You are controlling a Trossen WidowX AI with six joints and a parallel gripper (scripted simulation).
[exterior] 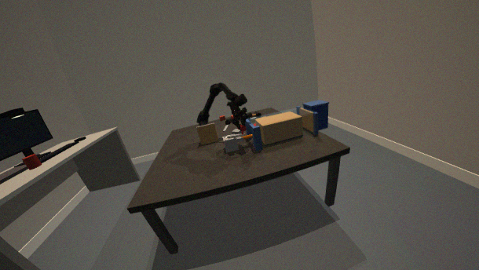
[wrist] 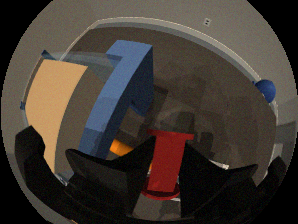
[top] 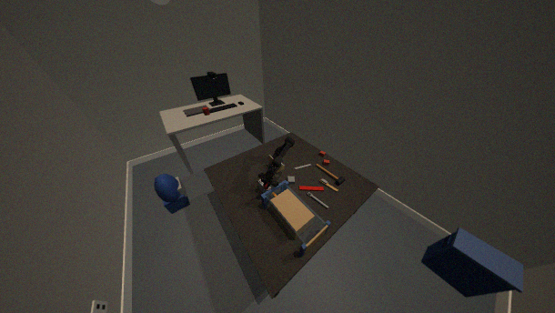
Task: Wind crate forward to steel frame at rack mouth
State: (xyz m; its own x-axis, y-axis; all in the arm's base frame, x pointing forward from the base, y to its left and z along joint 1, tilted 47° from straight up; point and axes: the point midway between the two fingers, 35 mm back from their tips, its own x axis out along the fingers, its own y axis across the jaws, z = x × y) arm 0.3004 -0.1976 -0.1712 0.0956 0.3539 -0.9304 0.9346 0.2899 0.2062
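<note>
My gripper tip is 4 cm past the winch handle, 3 cm to the right of it and 3 cm above it. From my gripper tip the other things lie so: red knob 2 cm to the left, 1 cm behind; grey hand winch 12 cm behind, 10 cm below, 3 cm to the left; blue frame 6 cm ahead, 5 cm to the left, 3 cm below.
</note>
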